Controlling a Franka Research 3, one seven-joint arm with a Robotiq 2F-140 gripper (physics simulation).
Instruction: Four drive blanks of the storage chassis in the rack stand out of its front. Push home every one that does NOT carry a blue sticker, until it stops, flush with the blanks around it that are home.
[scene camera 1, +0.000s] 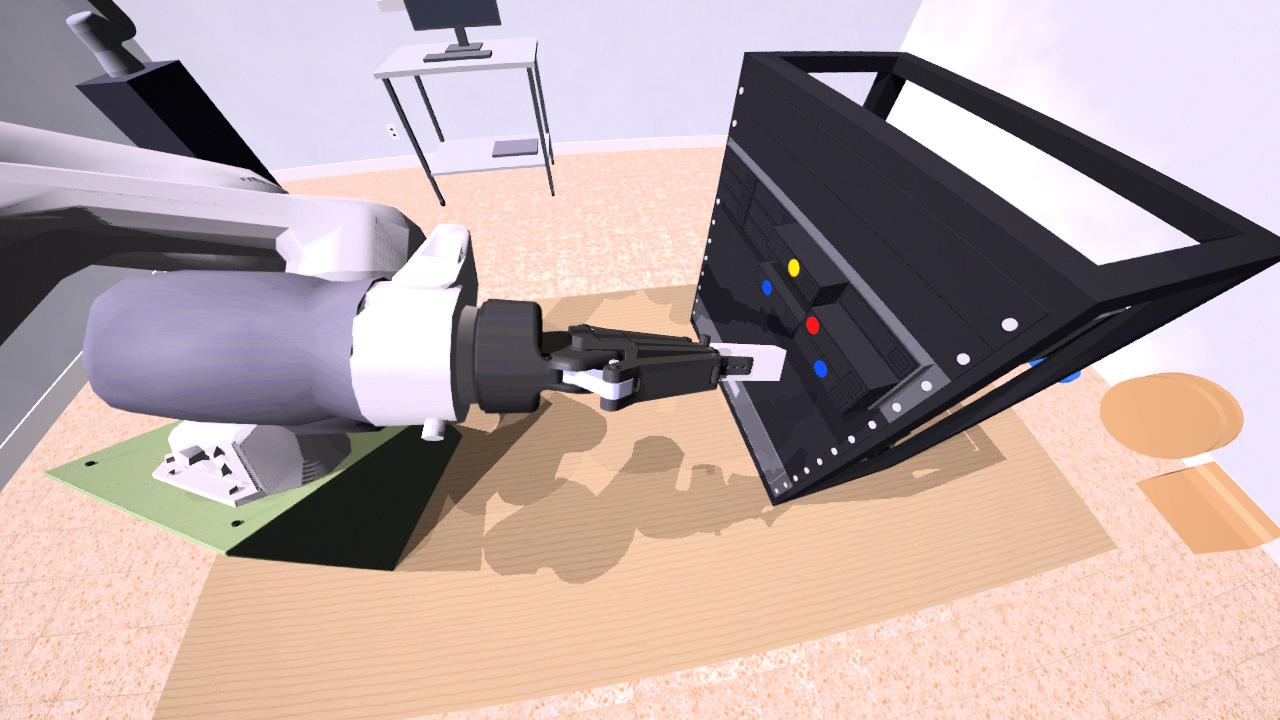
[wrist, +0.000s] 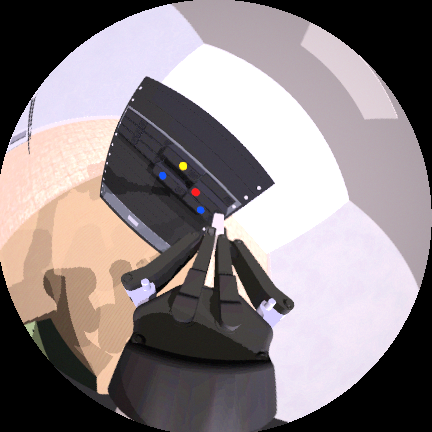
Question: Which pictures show my gripper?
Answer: Scene camera 1 and the wrist view: all of them.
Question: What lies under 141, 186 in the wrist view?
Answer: A black rack.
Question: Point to a black rack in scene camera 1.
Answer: At 955, 287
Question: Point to my gripper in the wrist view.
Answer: At 217, 220
